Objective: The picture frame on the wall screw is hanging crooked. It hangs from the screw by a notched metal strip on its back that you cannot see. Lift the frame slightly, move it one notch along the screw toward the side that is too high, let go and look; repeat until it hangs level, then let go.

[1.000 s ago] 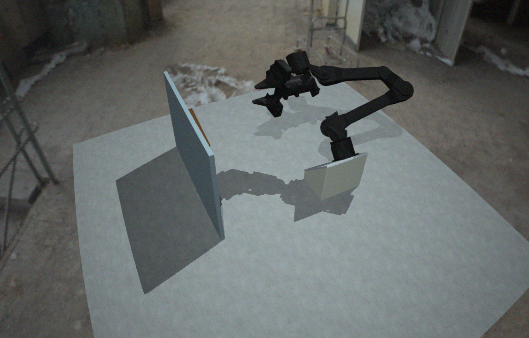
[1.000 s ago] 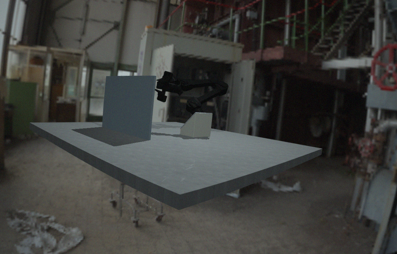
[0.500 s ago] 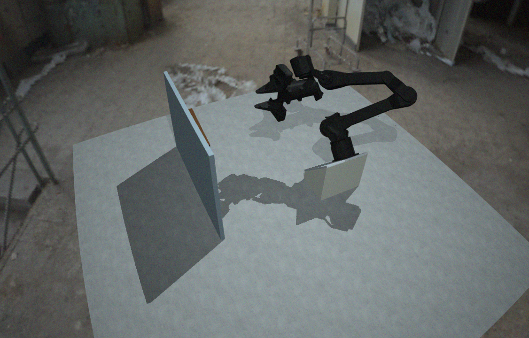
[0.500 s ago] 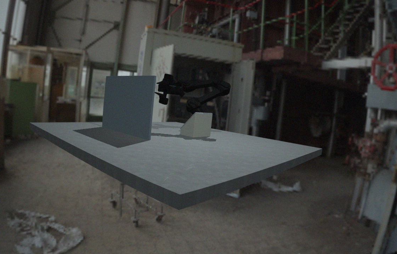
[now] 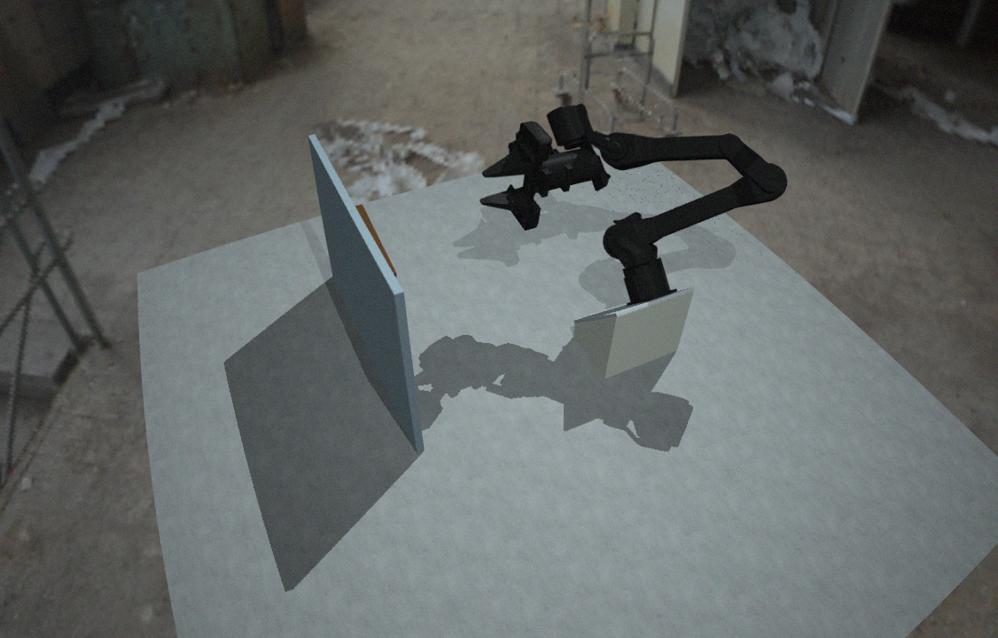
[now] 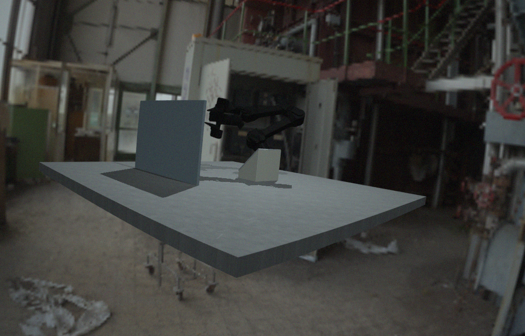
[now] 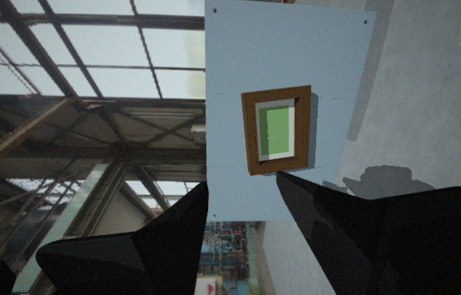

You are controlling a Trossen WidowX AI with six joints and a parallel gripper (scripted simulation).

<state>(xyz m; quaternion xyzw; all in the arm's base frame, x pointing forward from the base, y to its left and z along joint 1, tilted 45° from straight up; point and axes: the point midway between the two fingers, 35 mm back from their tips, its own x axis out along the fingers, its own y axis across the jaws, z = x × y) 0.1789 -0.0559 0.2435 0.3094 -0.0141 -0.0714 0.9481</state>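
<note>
Now: the picture frame 200 mm ahead of my gripper tip, 20 mm to the right of it and 90 mm below it. Round my gripper tip: wall panel: 210 mm ahead, 10 mm to the right, 110 mm below.
</note>
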